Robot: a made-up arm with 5 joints.
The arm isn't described. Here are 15 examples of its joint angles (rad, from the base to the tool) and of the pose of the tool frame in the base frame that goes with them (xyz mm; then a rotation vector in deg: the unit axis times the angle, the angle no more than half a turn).
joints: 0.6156 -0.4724 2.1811 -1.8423 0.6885
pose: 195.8 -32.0 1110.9 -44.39 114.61 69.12
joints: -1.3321 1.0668 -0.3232 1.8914 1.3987
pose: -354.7 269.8 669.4 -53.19 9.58 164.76
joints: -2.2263 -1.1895 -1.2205 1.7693 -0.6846
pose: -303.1 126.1 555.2 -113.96 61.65 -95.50
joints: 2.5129 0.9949 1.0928 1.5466 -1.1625
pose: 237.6 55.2 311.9 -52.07 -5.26 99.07
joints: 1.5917 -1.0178 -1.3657 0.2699 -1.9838
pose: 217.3 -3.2 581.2 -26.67 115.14 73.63
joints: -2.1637 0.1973 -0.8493 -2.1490 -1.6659
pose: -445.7 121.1 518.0 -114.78 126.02 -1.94
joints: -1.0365 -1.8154 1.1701 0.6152 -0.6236
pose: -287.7 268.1 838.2 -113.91 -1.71 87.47
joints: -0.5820 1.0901 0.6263 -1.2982 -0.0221
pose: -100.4 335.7 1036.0 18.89 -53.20 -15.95
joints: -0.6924 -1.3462 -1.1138 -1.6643 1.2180
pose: -38.6 335.8 902.2 71.87 65.89 -131.60
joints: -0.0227 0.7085 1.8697 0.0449 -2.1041
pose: -25.5 243.2 906.3 64.34 95.22 -127.93
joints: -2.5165 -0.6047 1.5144 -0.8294 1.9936
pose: -209.1 -43.7 225.0 -6.32 -32.76 -125.86
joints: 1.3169 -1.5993 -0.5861 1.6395 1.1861
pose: 508.2 93.5 782.3 -135.56 -46.97 95.38
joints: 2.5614 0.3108 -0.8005 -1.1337 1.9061
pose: 341.0 90.3 190.2 0.07 -29.65 34.77
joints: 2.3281 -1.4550 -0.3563 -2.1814 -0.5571
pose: 211.8 45.7 494.7 73.32 -147.49 26.23
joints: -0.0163 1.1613 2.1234 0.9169 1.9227
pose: 87.1 -6.8 1055.4 17.42 -88.27 -99.28
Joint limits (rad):
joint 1: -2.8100..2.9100
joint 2: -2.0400..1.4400
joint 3: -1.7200..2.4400
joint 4: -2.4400..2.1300
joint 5: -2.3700..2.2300
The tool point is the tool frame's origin. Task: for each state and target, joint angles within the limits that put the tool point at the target. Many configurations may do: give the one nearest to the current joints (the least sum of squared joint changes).
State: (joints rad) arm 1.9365 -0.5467 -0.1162 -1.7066 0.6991
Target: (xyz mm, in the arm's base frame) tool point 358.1 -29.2 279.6
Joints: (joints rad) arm 2.7155 -0.9023 0.7611 -1.8021 1.2750
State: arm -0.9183 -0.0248 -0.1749 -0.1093 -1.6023
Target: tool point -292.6 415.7 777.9
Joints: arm -1.5957 0.0129 -0.0183 -0.1043 -1.5244
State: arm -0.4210 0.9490 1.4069 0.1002 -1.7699
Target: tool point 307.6 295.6 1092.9
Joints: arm 0.4295 1.2000 0.7966 0.0961 -1.6358
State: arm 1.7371 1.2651 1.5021 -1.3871 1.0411
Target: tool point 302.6 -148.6 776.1
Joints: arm 1.7453 0.5180 2.0375 -1.5759 1.5122
